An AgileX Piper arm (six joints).
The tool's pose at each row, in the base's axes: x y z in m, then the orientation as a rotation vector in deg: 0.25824 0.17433 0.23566 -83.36 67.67 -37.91; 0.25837 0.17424 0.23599 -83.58 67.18 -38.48; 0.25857 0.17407 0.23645 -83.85 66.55 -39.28; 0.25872 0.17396 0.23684 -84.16 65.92 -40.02; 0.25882 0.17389 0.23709 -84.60 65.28 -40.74; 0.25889 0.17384 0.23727 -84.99 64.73 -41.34; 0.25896 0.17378 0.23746 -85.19 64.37 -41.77; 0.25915 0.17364 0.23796 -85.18 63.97 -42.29
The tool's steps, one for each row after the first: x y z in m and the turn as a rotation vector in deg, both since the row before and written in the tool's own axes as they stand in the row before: 0.00006 -0.00036 0.00000 0.23 0.04 -0.62; 0.00014 -0.00051 0.00000 0.32 0.09 -0.83; 0.00009 -0.00042 0.00000 0.27 0.06 -0.82; 0.00006 -0.00027 0.00000 0.17 0.04 -0.88; 0.00004 -0.00019 0.00000 0.13 0.02 -0.76; 0.00006 -0.00020 0.00000 0.13 0.04 -0.48; 0.00014 -0.00054 0.00000 0.33 0.08 -0.43
